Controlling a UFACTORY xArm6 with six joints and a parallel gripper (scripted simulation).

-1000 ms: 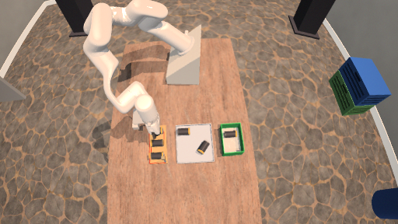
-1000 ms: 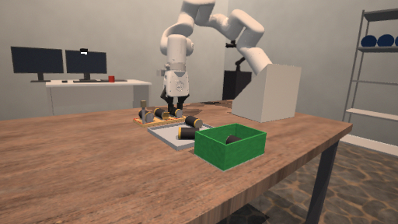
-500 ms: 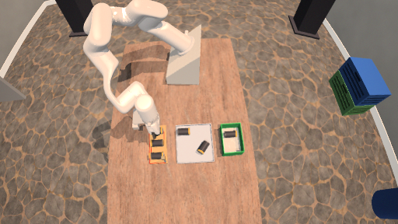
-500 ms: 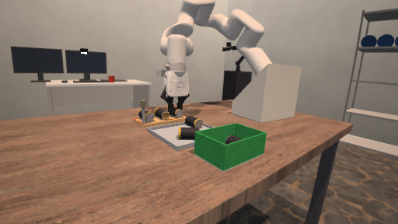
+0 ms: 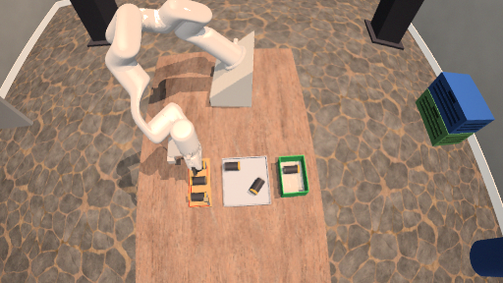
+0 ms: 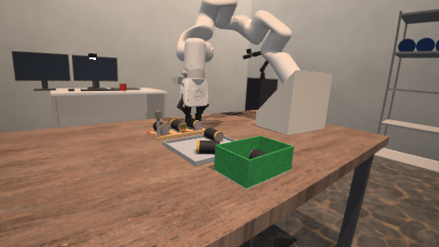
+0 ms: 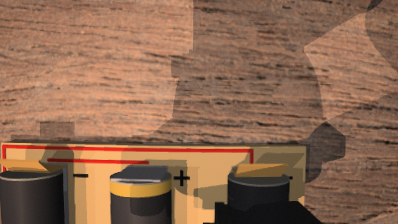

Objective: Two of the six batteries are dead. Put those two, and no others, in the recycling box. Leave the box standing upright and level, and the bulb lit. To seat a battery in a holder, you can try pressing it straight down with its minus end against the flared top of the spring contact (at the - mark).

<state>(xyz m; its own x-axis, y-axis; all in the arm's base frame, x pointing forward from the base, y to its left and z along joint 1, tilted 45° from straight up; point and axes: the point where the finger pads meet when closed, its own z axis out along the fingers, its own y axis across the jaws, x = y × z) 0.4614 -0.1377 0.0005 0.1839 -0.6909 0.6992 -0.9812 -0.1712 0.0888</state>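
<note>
Now: hand 370 mm to the right of the green recycling box, 30 mm above it and 10 mm short of it. Also, from my hand: grey tray (190 mm to the left, 40 mm below, 40 mm ahead).
</note>
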